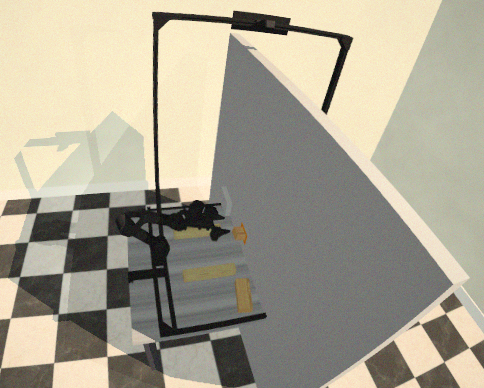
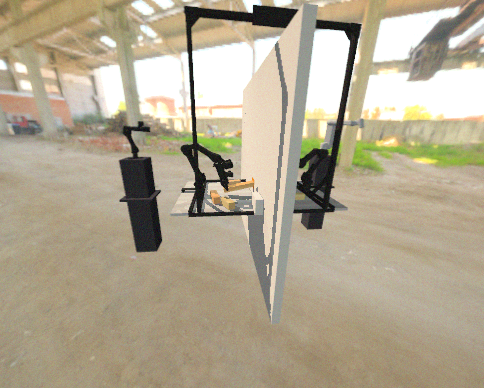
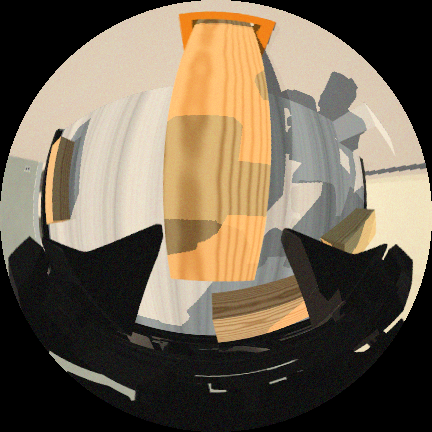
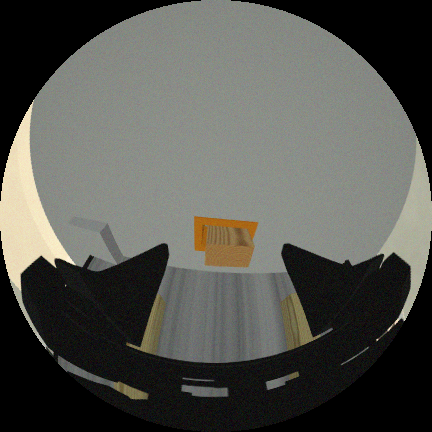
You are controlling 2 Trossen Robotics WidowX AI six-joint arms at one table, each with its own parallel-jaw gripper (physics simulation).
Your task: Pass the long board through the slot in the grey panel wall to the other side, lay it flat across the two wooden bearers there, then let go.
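Seen in the pictures: left gripper, fingertip midpoint: [image 2: 227, 188] [image 3: 224, 232]; right gripper, fingertip midpoint: [image 1: 227, 224] [image 4: 227, 250]; left arm's base, link origin: [image 3: 179, 350]; right arm's base, link origin: [image 1: 159, 260] [image 2: 306, 190].
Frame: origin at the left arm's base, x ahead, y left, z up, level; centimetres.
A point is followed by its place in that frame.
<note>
The long wooden board [image 3: 217, 160] {y -4.5, x 26.7, z 6.3 cm} [image 2: 240, 185] {y -7.1, x 32.7, z 7.1 cm} lies with its far end in the orange-framed slot [image 3: 225, 17] [image 1: 242, 233] [image 4: 199, 235] {y -8.1, x 48.4, z 8.3 cm} of the grey panel wall [image 1: 298, 212] {y 30.0, x 48.2, z 58.8 cm} [image 4: 221, 120] {y -6.5, x 48.3, z 24.6 cm} [image 2: 263, 135] {y -31.3, x 43.3, z 46.0 cm}. Its end face [image 4: 227, 252] {y -4.2, x 53.2, z 10.4 cm} sticks a little way out on the right arm's side. My left gripper [image 3: 224, 232] {y -5.4, x 22.5, z 3.9 cm} [image 2: 226, 184] {y -5.4, x 22.5, z 3.9 cm} is open, with one finger on each side of the board's near end. My right gripper [image 4: 227, 250] {y -5.1, x 57.5, z 15.7 cm} [image 1: 222, 225] {y -5.1, x 57.5, z 15.7 cm} is open and empty, facing the slot a short way off. Two wooden bearers [image 4: 152, 326] {y -13.5, x 62.5, z 2.3 cm} [image 4: 296, 320] {y 8.5, x 61.4, z 2.4 cm} [image 1: 210, 272] {y 12.0, x 68.5, z 2.5 cm} lie on the table below it.
Loose wooden blocks [image 3: 257, 310] {y -9.5, x 14.2, z 2.9 cm} [image 3: 350, 231] {y -23.3, x 22.4, z 2.2 cm} [image 3: 58, 185] {y 22.3, x 27.2, z 0.8 cm} lie on the left arm's table [image 3: 116, 160] {y 8.9, x 30.0, z -1.9 cm}. A third block [image 1: 243, 294] {y 26.0, x 56.1, z 1.9 cm} lies near the panel on the right arm's table [image 1: 210, 250] {y -3.9, x 64.8, z -1.9 cm}. A black frame [image 1: 156, 115] {y -34.2, x 88.4, z 59.2 cm} stands over both tables. A black pedestal [image 2: 140, 200] stands apart.
</note>
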